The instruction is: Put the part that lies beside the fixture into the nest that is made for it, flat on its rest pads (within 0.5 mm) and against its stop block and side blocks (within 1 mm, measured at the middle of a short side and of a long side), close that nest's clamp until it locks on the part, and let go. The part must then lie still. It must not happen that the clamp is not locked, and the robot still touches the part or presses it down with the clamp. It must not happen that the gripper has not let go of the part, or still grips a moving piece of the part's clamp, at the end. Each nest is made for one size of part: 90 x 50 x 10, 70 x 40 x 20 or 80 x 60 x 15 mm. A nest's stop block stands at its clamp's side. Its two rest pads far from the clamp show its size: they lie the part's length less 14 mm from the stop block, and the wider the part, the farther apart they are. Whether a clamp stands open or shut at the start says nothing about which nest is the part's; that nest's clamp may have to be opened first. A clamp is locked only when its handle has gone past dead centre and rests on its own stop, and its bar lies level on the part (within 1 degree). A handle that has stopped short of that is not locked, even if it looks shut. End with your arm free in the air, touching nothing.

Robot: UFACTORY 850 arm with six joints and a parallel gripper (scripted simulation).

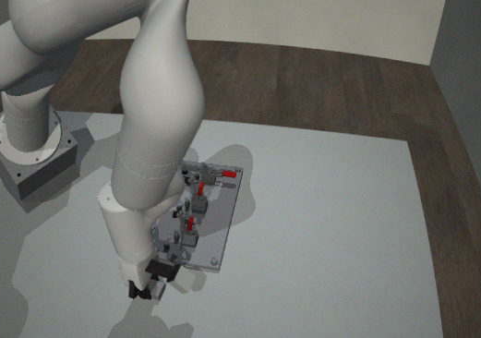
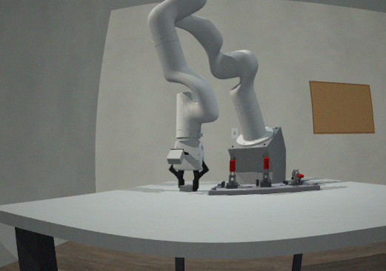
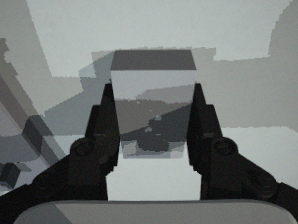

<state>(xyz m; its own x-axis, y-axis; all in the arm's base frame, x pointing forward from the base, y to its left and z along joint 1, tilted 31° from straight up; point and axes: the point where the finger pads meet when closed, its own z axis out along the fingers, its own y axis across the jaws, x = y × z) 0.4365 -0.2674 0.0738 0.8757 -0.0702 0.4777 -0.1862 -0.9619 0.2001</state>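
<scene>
The part is 10 mm below my hand. Round my hand: fixture plate: 260 mm to the left, 50 mm ahead, 10 mm below.
</scene>
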